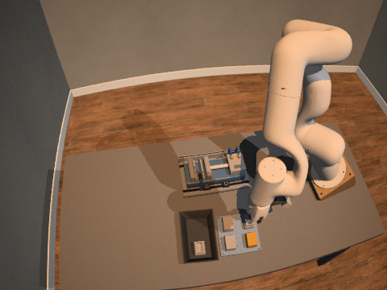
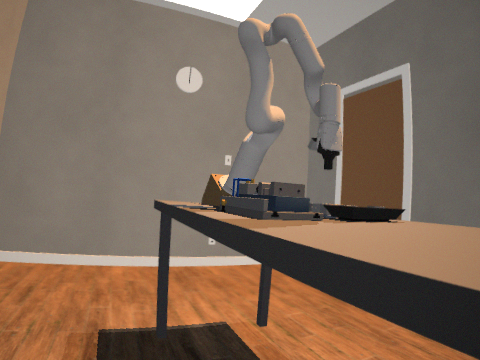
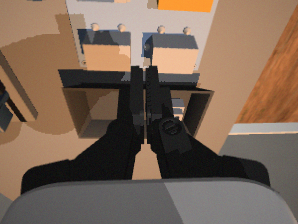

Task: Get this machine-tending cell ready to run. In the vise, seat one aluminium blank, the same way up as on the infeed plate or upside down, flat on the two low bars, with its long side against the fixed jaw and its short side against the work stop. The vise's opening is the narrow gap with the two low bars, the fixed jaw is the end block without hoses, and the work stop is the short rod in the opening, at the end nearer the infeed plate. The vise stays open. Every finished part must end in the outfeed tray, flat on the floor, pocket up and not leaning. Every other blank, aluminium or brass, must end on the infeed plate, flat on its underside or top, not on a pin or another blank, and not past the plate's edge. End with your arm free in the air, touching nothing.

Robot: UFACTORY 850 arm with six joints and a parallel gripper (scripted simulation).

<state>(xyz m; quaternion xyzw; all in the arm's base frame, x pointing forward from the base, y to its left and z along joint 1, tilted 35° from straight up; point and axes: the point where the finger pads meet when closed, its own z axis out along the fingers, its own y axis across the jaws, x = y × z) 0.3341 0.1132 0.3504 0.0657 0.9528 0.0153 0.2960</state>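
The brass blank is 50 mm to the left of my hand and 170 mm below it. Also, from my hand: vise 40 mm ahead, 310 mm to the right, 160 mm below.
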